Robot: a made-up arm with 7 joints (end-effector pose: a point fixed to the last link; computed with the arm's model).
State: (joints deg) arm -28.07 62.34 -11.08 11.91 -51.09 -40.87 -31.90
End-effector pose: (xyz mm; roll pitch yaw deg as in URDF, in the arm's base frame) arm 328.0 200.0 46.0 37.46 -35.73 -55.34
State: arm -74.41 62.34 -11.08 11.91 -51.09 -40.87 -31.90
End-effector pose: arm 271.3 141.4 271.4 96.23 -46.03 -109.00
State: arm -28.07 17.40 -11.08 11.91 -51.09 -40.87 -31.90
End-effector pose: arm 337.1 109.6 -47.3 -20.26 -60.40 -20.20
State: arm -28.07 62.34 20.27 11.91 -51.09 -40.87 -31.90
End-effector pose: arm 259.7 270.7 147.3 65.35 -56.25 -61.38
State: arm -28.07 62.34 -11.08 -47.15 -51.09 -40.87 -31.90
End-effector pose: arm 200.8 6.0 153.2 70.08 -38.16 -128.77
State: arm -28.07 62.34 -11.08 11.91 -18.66 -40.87 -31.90
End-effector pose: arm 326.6 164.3 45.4 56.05 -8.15 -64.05
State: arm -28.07 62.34 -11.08 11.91 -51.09 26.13 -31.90
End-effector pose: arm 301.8 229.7 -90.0 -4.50 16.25 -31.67
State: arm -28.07 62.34 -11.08 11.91 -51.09 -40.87 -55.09
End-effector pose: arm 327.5 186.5 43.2 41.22 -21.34 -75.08
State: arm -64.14 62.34 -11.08 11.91 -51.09 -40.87 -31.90
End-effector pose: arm 299.9 152.0 226.2 81.92 -47.47 -95.80
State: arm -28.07 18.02 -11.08 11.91 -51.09 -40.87 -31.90
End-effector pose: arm 337.1 111.3 -46.5 -19.07 -60.27 -21.10
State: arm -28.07 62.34 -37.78 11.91 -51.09 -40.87 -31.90
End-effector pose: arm 329.5 143.6 -60.6 19.33 -18.23 -59.28
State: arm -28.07 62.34 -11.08 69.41 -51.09 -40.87 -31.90
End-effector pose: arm 209.7 398.6 -47.7 27.96 -11.82 0.60
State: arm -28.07 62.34 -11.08 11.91 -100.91 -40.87 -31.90
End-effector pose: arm 328.0 241.3 11.2 -32.33 -59.91 2.77
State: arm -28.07 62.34 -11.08 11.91 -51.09 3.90 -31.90
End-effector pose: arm 328.8 220.0 -49.7 6.60 -2.55 -34.92
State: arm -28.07 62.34 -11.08 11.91 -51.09 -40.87 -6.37
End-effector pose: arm 323.7 214.6 44.9 24.20 -48.74 -26.59
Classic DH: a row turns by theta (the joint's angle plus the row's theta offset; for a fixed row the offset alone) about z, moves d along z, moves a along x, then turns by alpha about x. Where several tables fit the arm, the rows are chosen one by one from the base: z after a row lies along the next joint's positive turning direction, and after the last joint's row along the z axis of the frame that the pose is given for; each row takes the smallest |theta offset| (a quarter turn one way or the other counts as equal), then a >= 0, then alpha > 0; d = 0 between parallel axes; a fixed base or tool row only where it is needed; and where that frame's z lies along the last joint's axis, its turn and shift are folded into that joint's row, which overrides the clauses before.
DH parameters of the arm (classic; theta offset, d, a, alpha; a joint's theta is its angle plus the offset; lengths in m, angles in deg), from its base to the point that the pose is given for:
base (fixed): -4.07 0.042 0.0135 -74.51
joint 1: -75.12 0.0783 -0.022 -90
joint 2: 74 0.0193 0.0067 90
joint 3: -90 -0.1136 0.0041 90
joint 4: -90 0.0155 0.0149 90
joint 5: 0 0.1429 -0.003 -90
joint 6: -90 0.022 0.0897 90
joint 7: 90 0.0616 0.0239 -14.33
tool (fixed): -89.99 -0.1 0 0

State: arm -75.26 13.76 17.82 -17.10 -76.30 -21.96 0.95
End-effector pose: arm 251.6 116.9 251.6 -158.14 -53.36 88.34
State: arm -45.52 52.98 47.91 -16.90 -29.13 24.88 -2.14
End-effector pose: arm 195.3 274.8 191.5 1.98 -64.57 22.66
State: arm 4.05 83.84 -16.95 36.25 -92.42 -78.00 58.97
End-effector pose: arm 153.7 374.5 12.2 -42.61 -44.84 110.35
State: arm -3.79 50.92 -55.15 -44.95 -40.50 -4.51 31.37
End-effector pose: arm 165.6 -32.0 -107.6 -20.15 -0.98 -31.60
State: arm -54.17 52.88 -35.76 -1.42 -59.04 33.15 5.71
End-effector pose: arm 335.8 78.6 -45.3 7.69 11.26 -29.28
